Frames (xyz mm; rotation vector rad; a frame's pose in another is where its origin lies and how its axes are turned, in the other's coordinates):
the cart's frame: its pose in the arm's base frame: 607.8 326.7 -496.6 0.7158 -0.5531 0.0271
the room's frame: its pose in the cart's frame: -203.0 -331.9 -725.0 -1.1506 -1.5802 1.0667
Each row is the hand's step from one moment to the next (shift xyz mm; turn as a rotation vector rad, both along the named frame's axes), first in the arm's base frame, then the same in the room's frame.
Working: the arm's base frame: its pose in the room's frame: 753.6 -1359.2 -416.6 0.9459 2.1568 -0.1231

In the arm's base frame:
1: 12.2 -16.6 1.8 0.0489 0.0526 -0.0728
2: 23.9 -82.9 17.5 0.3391 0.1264 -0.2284
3: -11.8 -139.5 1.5 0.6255 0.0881 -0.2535
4: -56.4 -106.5 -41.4 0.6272 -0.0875 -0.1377
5: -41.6 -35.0 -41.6 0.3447 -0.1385 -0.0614
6: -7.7 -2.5 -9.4 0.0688 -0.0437 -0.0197
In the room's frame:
1: -15.2 -5.4 -12.9 -0.0307 0.0933 0.0285
2: -54.7 -52.0 -45.3 -0.2024 0.3744 -0.0447
3: -86.5 -108.0 -21.1 -0.3673 0.5249 -0.2298
4: -71.4 -94.9 46.1 -0.4140 0.3572 -0.3479
5: -30.5 -34.6 50.6 -0.2788 0.1259 -0.2195
6: -4.0 -2.9 11.4 -0.0708 0.0163 -0.0418

